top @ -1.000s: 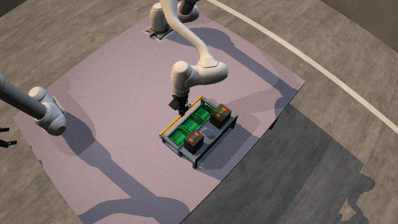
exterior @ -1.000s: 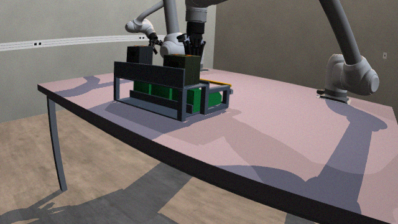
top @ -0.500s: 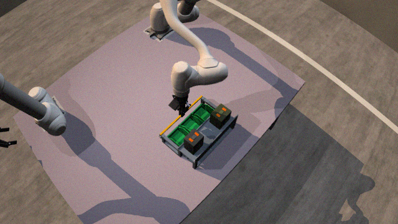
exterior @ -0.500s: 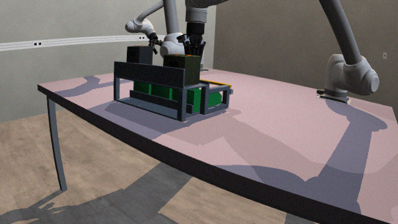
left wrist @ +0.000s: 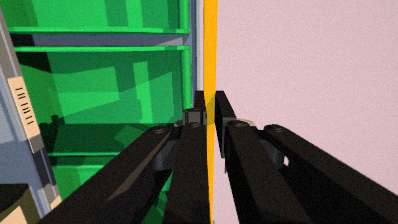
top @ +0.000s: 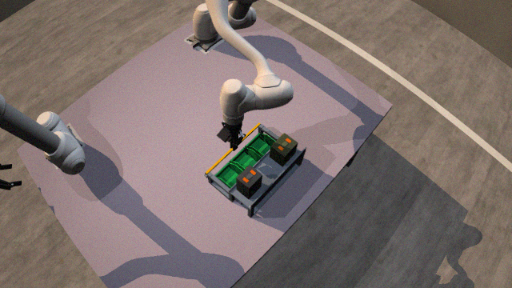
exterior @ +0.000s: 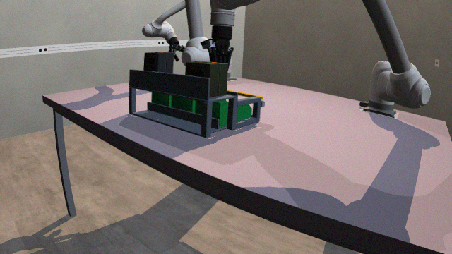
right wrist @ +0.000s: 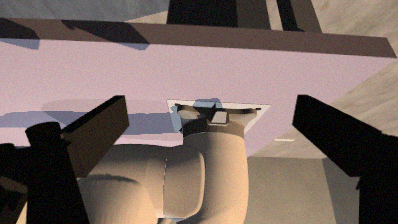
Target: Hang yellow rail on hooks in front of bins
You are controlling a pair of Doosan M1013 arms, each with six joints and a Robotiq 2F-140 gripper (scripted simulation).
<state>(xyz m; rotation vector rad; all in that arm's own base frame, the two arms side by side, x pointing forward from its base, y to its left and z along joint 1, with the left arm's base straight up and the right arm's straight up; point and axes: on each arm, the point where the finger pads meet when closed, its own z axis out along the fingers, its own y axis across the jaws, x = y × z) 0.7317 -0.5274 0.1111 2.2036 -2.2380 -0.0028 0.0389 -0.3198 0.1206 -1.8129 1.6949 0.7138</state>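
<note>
Right now the yellow rail is 30 mm below my left hand. Round my left hand: dark box 200 mm ahead, 110 mm to the right, 50 mm above; grey shelf 130 mm ahead, 40 mm below; olive box 200 mm ahead, 120 mm to the left, 40 mm above.
</note>
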